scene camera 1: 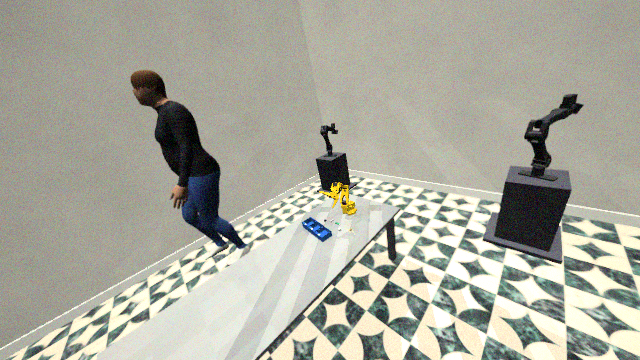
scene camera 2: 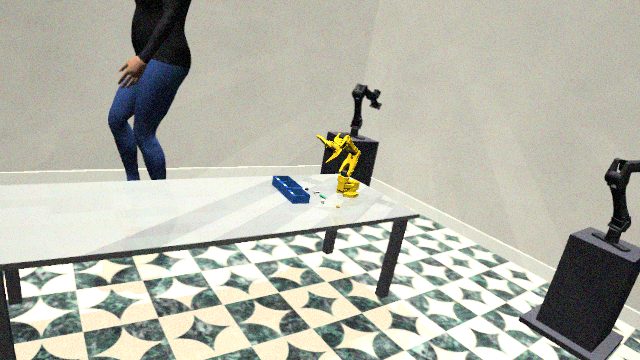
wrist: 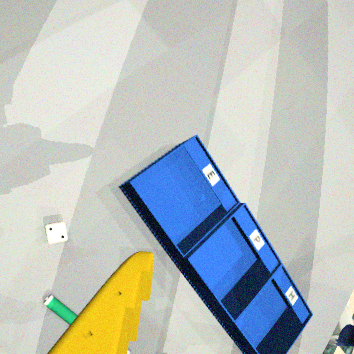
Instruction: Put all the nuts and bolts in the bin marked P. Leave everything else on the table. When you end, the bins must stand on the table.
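Frame: origin at the arm's base, x ahead, y left, z up, level; metres.
Where they show: end effector, tool point: (scene camera 1: 332, 207) (scene camera 2: 325, 162) (wrist: 151, 269); arm's base, origin of the base link: (scene camera 1: 348, 212) (scene camera 2: 343, 194).
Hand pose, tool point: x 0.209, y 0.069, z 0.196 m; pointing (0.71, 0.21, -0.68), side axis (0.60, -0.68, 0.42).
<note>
Things, the pixels of their top centre, and the offset from my tool point. "pt": a spot on its surface instead.
- bin marked P, surface spot: (wrist: 215, 255) pt 0.082 m ahead, 0.123 m right, 0.189 m down
- small dark piece, middle of its top: (scene camera 2: 306, 188) (scene camera 1: 325, 220) 0.037 m back, 0.158 m right, 0.187 m down
- small pale piece, middle of its top: (scene camera 2: 316, 190) (scene camera 1: 331, 219) 0.063 m back, 0.110 m right, 0.182 m down
- green cylinder, middle of its top: (wrist: 65, 315) (scene camera 2: 323, 195) (scene camera 1: 337, 223) 0.058 m back, 0.045 m right, 0.185 m down
- white die, middle of its top: (wrist: 56, 232) (scene camera 2: 322, 199) (scene camera 1: 339, 228) 0.014 m back, 0.012 m left, 0.179 m down
- yellowish piece, middle of its top: (scene camera 2: 337, 205) (scene camera 1: 350, 229) 0.056 m back, 0.077 m left, 0.187 m down
Three joined blue bins (scene camera 1: 312, 232) (scene camera 2: 301, 199) stand on the table. In the wrist view the bin marked P (wrist: 215, 255) is the middle one, between E and H; its visible floor is bare. A small dark piece (scene camera 1: 325, 220) (scene camera 2: 306, 189) and a small pale piece (scene camera 1: 331, 220) (scene camera 2: 316, 192) lie between the bins and the arm, too small to identify as nut or bolt. My gripper (scene camera 1: 327, 199) (scene camera 2: 323, 149) is fully open and empty, raised above the table. In the wrist view one notched jaw (wrist: 117, 305) shows and hides part of the table.
A green cylinder (scene camera 1: 337, 223) (scene camera 2: 322, 196) (wrist: 61, 310), a white die (scene camera 1: 339, 230) (scene camera 2: 322, 202) (wrist: 56, 232) and a yellowish piece (scene camera 1: 351, 230) (scene camera 2: 338, 206) lie on the table. A person (scene camera 1: 185, 140) (scene camera 2: 155, 75) stands beyond it. Two black arms stand on pedestals.
</note>
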